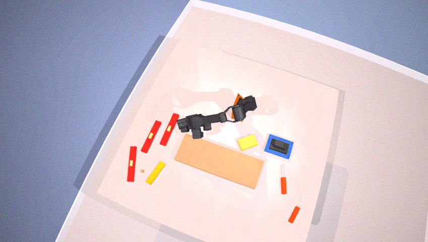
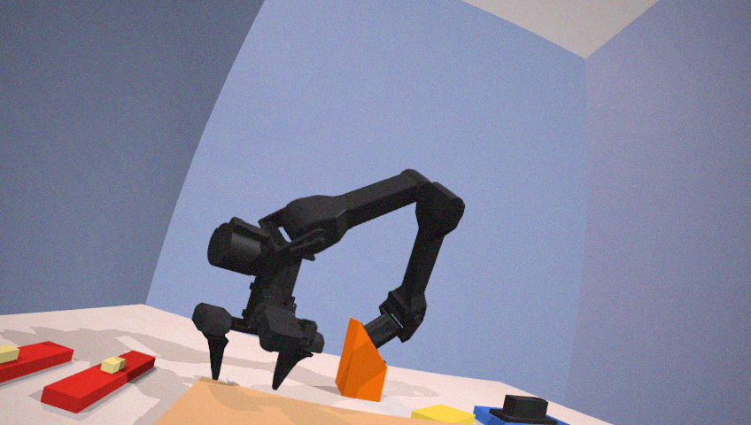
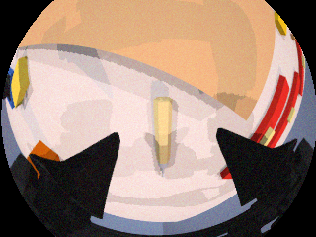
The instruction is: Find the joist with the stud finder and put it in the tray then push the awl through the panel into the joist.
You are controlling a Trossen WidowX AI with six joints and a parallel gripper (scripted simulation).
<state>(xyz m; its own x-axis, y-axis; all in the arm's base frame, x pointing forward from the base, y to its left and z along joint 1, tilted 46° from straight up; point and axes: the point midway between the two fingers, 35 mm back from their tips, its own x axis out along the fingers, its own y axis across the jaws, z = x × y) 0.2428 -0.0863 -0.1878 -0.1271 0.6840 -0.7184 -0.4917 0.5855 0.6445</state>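
Right now my gripper tip is 4 cm past the awl, 2 cm to the left of it and 2 cm above it. The rest, counted from my gripper tip: yellow block: 33 cm to the left, 6 cm behind, 1 cm below; then blue tray: 52 cm to the left, 12 cm behind, 2 cm below; then yellow bar: 35 cm ahead, 11 cm to the right, 2 cm below.
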